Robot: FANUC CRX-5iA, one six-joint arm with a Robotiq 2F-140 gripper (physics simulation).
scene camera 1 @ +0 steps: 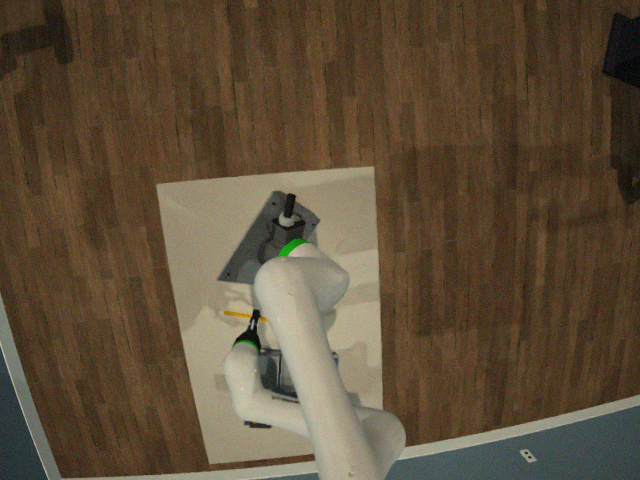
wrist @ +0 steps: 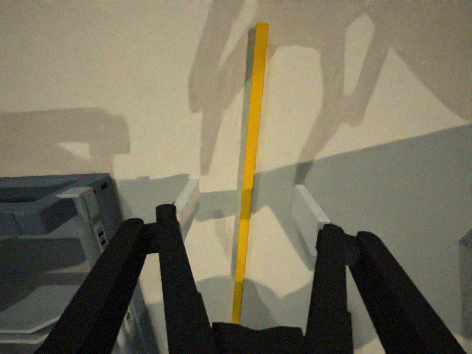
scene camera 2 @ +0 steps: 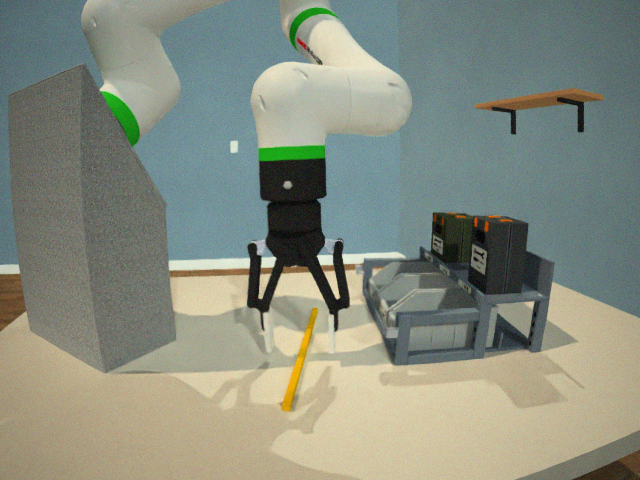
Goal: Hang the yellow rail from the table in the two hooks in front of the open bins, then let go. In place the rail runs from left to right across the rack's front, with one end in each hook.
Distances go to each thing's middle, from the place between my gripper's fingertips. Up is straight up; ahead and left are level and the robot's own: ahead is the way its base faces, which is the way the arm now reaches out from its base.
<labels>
Now: the yellow rail (scene camera 2: 289,396) 50 mm to the left of my hand and 20 mm below it. Also, from my hand: dark grey box (scene camera 2: 498,243): 330 mm ahead, 90 mm to the left, 140 mm above; then green box (scene camera 2: 451,232): 300 mm ahead, 320 mm to the left, 130 mm above.
</labels>
